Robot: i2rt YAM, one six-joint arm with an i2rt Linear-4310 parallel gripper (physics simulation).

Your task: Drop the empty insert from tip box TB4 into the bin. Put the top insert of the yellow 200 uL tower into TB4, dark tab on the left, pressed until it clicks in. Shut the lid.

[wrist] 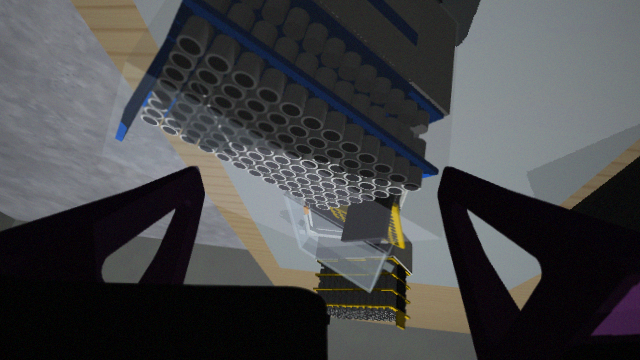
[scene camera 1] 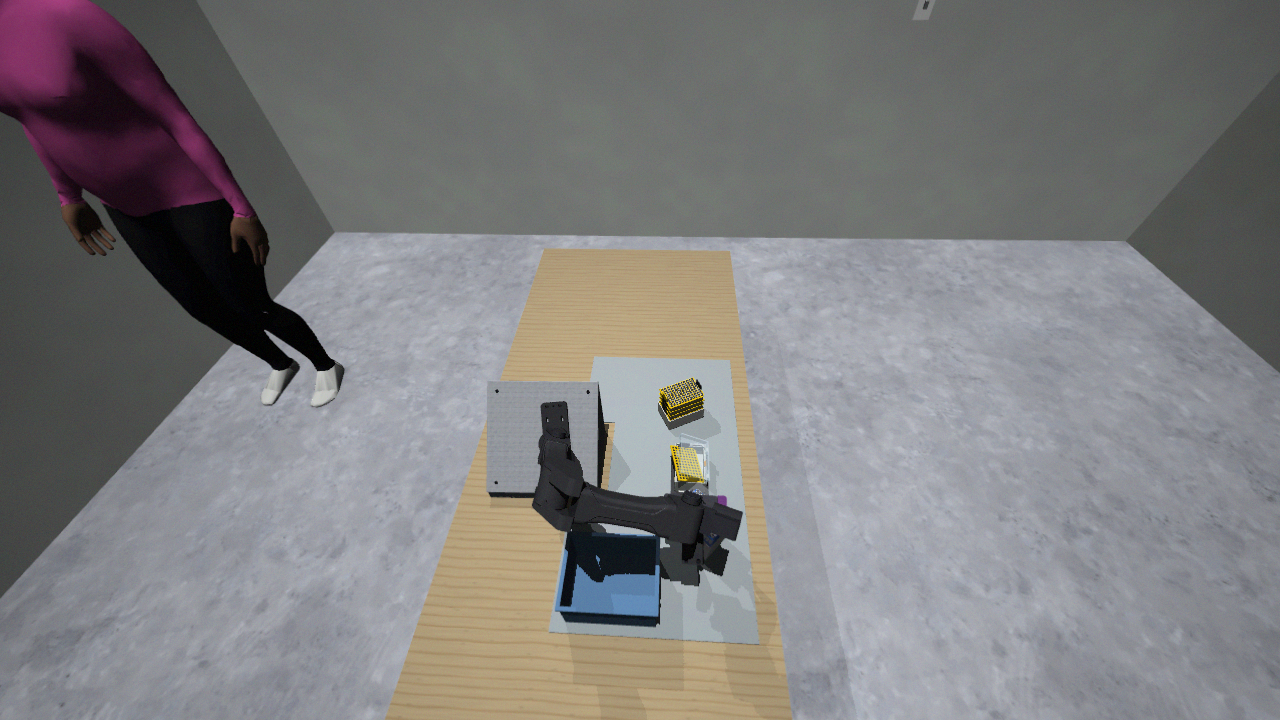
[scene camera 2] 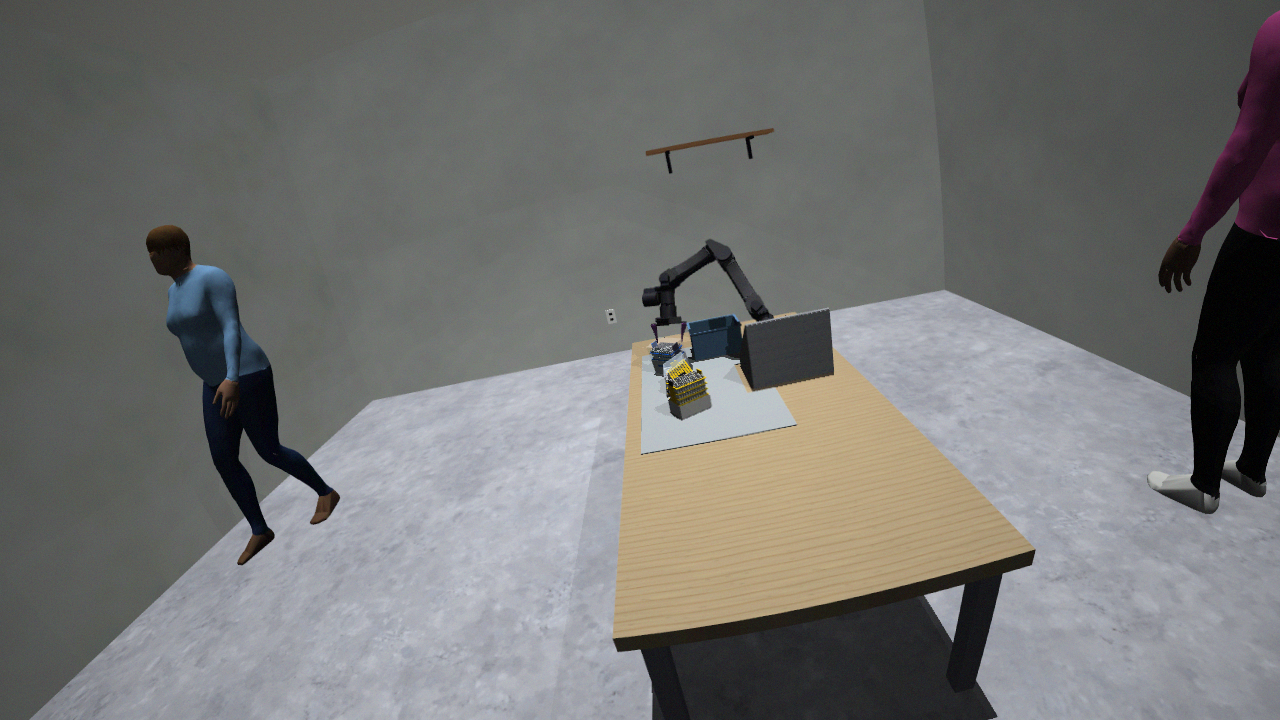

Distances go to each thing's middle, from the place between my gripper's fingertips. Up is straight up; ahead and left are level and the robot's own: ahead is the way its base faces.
Right now the clear lid (scene camera 1: 693, 454) is 16 cm to the left of my hand, 4 cm below it and 1 cm ahead of it. The rest, counted from my hand: blue bin (scene camera 1: 606, 578) 21 cm behind, 13 cm to the right, 6 cm below.
